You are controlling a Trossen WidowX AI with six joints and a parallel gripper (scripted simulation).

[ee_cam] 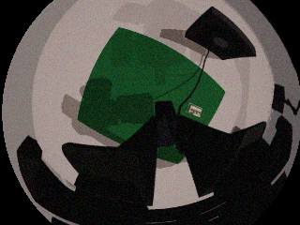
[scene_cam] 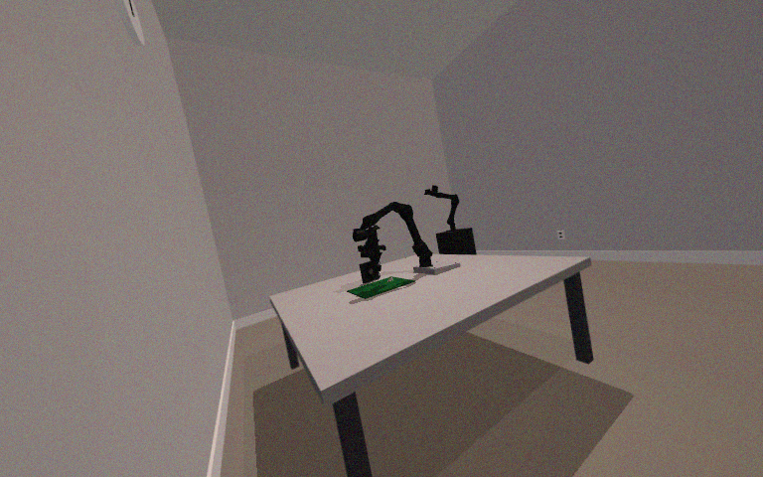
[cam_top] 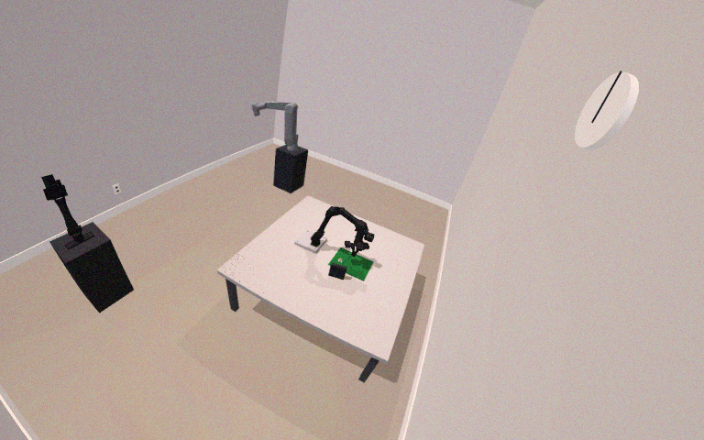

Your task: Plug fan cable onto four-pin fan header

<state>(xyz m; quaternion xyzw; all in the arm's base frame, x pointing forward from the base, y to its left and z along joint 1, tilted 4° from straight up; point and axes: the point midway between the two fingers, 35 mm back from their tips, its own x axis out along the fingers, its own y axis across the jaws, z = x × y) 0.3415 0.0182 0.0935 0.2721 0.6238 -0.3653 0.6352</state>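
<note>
My gripper tip is 10 mm to the right of the green board and 130 mm above it. The rest, counted from my gripper tip: pale header (90 mm behind, 30 mm to the right, 110 mm below); then black fan (40 mm behind, 180 mm to the right, 50 mm below); then black plug (10 mm behind, 10 mm to the left, 10 mm below).
</note>
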